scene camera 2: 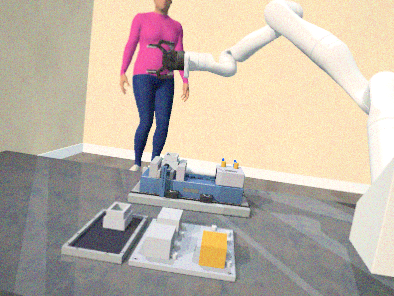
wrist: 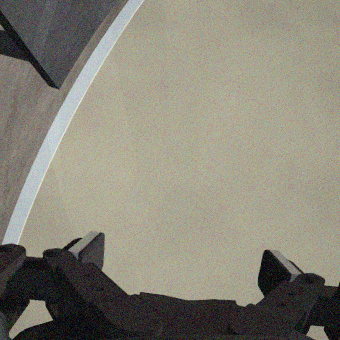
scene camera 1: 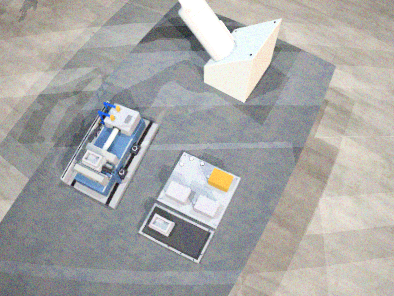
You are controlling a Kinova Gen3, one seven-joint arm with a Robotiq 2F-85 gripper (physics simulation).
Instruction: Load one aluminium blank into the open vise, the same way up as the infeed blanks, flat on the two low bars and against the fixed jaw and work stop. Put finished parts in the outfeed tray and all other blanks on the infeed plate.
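My gripper (scene camera 2: 150,59) (wrist: 182,259) is open and empty, high above the vise, fingers pointing sideways. The blue vise (scene camera 1: 123,145) (scene camera 2: 192,191) holds a light part with a pocket in its top (scene camera 1: 92,159) (scene camera 2: 171,158) between its jaws; its seating is hidden. A similar pocketed part (scene camera 1: 161,225) (scene camera 2: 116,218) stands in the dark-floored outfeed tray (scene camera 1: 192,241) (scene camera 2: 92,256). Two plain light blanks, one (scene camera 1: 178,192) (scene camera 2: 170,218) nearer the vise and one (scene camera 1: 206,206) (scene camera 2: 159,242) farther from it, stand on the infeed plate (scene camera 1: 187,172) (scene camera 2: 182,270).
An orange block (scene camera 1: 220,180) (scene camera 2: 213,248) stands on the infeed plate near small white pins. The robot's pedestal (scene camera 1: 227,80) (scene camera 2: 375,225) is beyond the vise's clamp end. A person in a pink top (scene camera 2: 172,30) stands behind the table. The wrist view shows wall (wrist: 200,125) and a table corner (wrist: 55,55).
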